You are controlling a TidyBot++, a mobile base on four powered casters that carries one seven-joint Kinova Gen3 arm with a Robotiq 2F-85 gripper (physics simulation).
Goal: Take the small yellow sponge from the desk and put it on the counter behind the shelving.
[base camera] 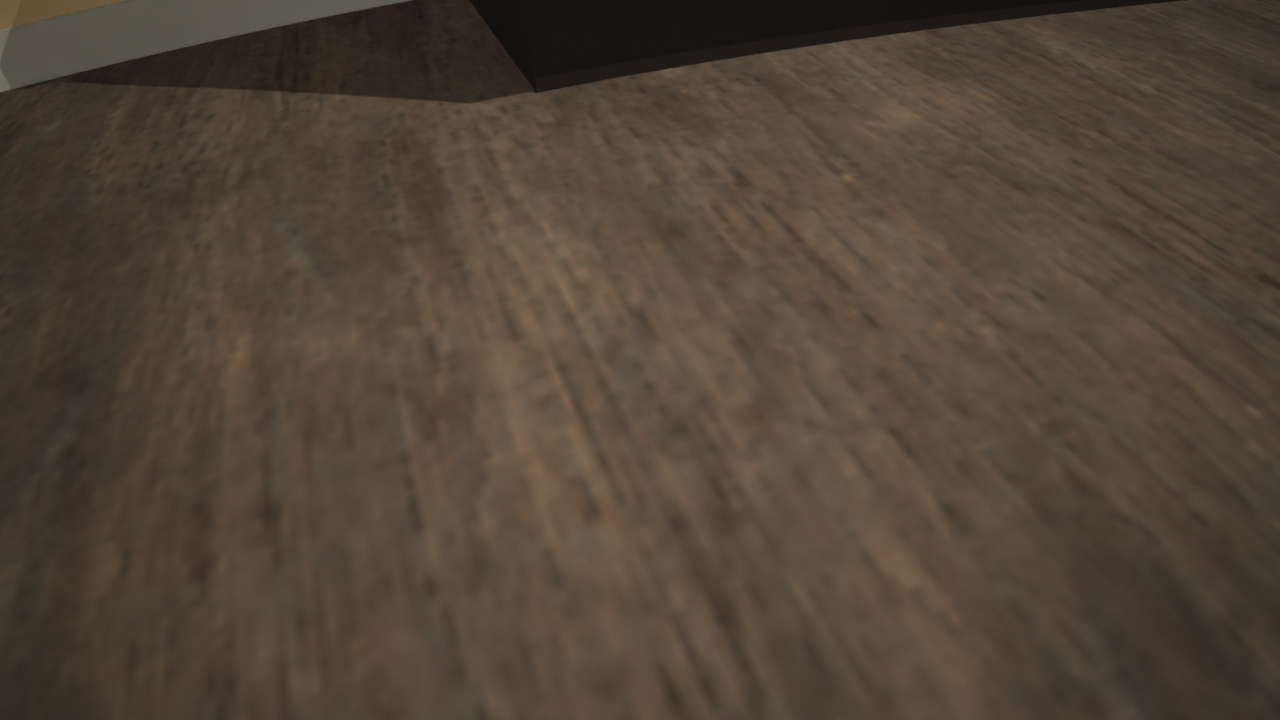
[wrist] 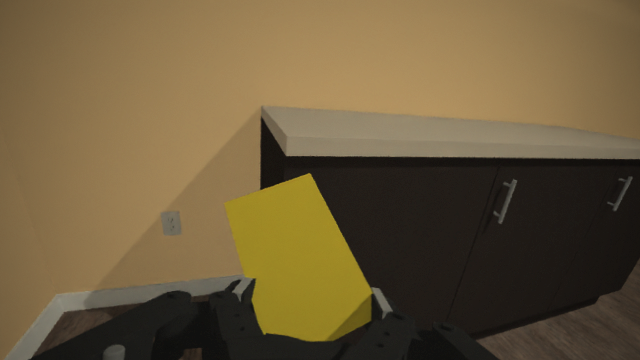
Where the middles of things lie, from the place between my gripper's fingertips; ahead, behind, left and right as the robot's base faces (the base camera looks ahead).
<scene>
The small yellow sponge [wrist: 309, 286] is 2 cm ahead of my hand, 1 cm to the left of it and 1 cm above it.
</scene>
